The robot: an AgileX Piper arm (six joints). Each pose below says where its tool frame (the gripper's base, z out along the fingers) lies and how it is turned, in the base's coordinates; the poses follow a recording.
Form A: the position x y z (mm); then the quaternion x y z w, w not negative.
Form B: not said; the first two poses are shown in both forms.
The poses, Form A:
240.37, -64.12, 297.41, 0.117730, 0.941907, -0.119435, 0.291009
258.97, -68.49, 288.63, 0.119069, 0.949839, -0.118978, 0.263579
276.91, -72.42, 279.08, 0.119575, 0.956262, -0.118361, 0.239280
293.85, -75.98, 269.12, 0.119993, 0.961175, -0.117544, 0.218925
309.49, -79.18, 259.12, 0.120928, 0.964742, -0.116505, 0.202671
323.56, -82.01, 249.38, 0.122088, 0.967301, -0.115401, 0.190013
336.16, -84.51, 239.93, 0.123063, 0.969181, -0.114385, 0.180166
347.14, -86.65, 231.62, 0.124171, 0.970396, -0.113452, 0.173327
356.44, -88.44, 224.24, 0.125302, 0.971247, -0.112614, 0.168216
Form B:
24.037, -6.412, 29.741, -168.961, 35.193, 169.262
25.897, -6.849, 28.863, -168.908, 31.941, 168.893
27.691, -7.242, 27.908, -168.841, 29.074, 168.647
29.385, -7.598, 26.912, -168.808, 26.683, 168.430
30.949, -7.918, 25.912, -168.836, 24.786, 168.171
32.356, -8.201, 24.938, -168.896, 23.315, 167.911
33.616, -8.451, 23.993, -168.957, 22.171, 167.697
34.714, -8.665, 23.162, -169.034, 21.381, 167.493
35.644, -8.844, 22.424, -169.111, 20.792, 167.301

